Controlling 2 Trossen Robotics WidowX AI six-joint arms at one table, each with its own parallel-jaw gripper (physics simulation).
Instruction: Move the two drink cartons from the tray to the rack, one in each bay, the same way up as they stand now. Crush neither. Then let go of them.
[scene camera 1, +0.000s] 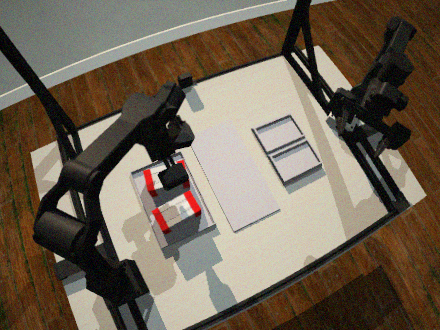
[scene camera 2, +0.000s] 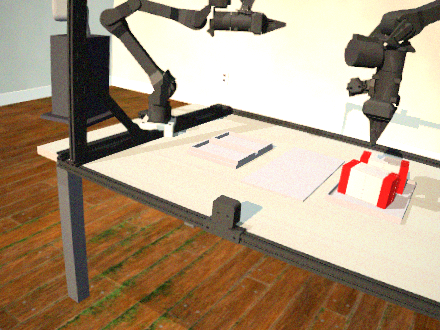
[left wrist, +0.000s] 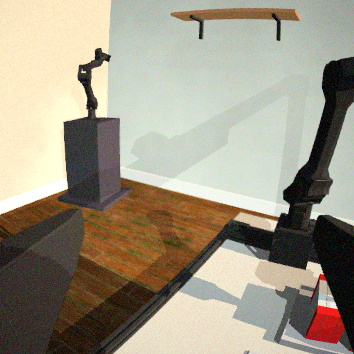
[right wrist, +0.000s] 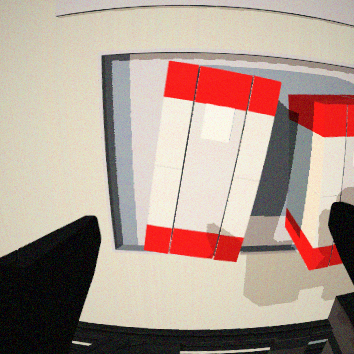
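Pixels of known places: left gripper, fingertip midpoint: (scene camera 1: 358, 146) (scene camera 2: 284, 24) (left wrist: 203, 225); right gripper, fingertip midpoint: (scene camera 1: 164, 164) (scene camera 2: 375, 139) (right wrist: 218, 222); left arm's base at its link origin: (scene camera 2: 158, 120); right arm's base at its link origin: (scene camera 1: 117, 284) (left wrist: 296, 223).
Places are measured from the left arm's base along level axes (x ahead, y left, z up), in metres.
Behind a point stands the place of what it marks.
Two white drink cartons with red ends lie in the grey tray (scene camera 1: 141, 200) @[y -0.405, x 0.639, z -0.021 m] (scene camera 2: 362, 207) @[y -0.446, x 0.514, z -0.023 m] (right wrist: 109, 150) @[y -0.440, x 0.511, z -0.030 m]. One carton (scene camera 1: 156, 176) @[y -0.392, x 0.564, z 0.038 m] (scene camera 2: 365, 184) @[y -0.398, x 0.528, z 0.012 m] (right wrist: 207, 165) @[y -0.370, x 0.542, z 0.038 m] lies slightly skewed, a pale patch on its top; the other carton (scene camera 1: 176, 209) @[y -0.289, x 0.609, z 0.038 m] (right wrist: 332, 160) @[y -0.299, x 0.579, z 0.038 m] (left wrist: 325, 320) @[y -0.253, x 0.562, z 0.023 m] is beside it, with a gap between them. The two-bay rack (scene camera 1: 287, 146) @[y -0.123, x 0.230, z -0.027 m] (scene camera 2: 245, 158) @[y -0.217, x 0.264, z -0.020 m] holds no carton. My right gripper (scene camera 1: 172, 181) (scene camera 2: 373, 144) @[y -0.369, x 0.539, z 0.111 m] (right wrist: 218, 222) @[y -0.369, x 0.539, z 0.111 m] is open and empty, pointing down above the skewed carton's near end. My left gripper (scene camera 1: 360, 145) @[y 0.000, x 0.350, z 0.326 m] (scene camera 2: 284, 24) @[y 0.000, x 0.350, z 0.326 m] (left wrist: 203, 225) @[y 0.000, x 0.350, z 0.326 m] is open and empty, high beyond the rack.
A flat pale panel (scene camera 1: 235, 175) (scene camera 2: 297, 172) lies between tray and rack. A small black block (scene camera 1: 185, 80) @[y -0.539, x 0.223, z 0.009 m] (scene camera 2: 226, 210) @[y -0.562, x 0.212, z 0.005 m] stands at one table edge. Black frame posts and rails border the table.
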